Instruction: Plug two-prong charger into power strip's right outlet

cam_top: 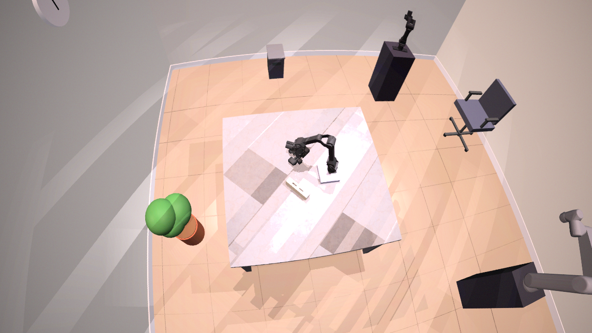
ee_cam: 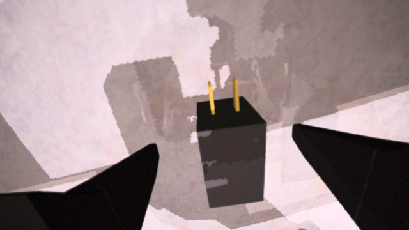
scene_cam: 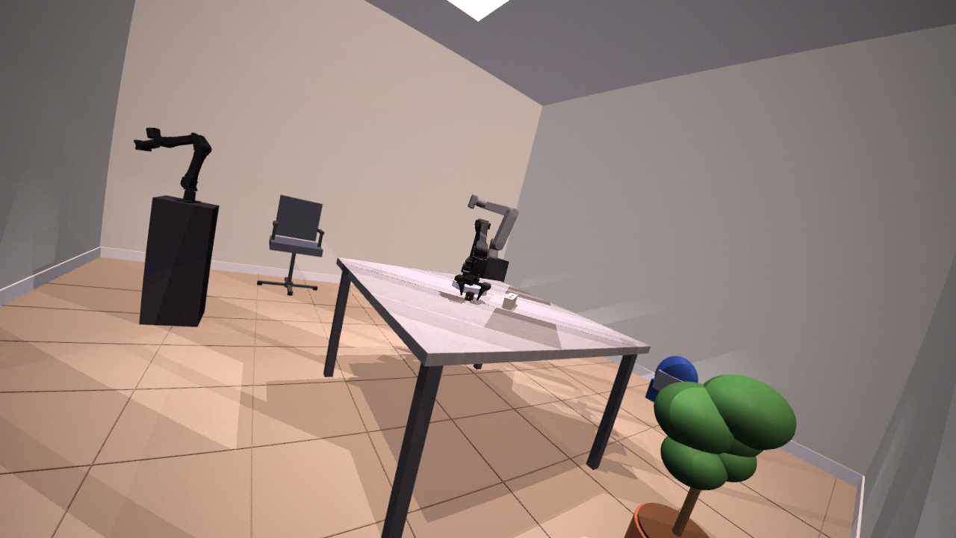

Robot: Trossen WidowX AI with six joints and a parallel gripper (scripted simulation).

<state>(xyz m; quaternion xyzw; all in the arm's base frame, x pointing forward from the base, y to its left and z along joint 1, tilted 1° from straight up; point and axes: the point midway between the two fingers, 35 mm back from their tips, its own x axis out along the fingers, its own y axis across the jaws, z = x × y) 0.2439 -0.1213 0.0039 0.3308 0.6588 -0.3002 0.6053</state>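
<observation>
Right now the two-prong charger is 1 cm ahead of my gripper tip, 1 cm to the right of it and 1 cm above it.
</observation>
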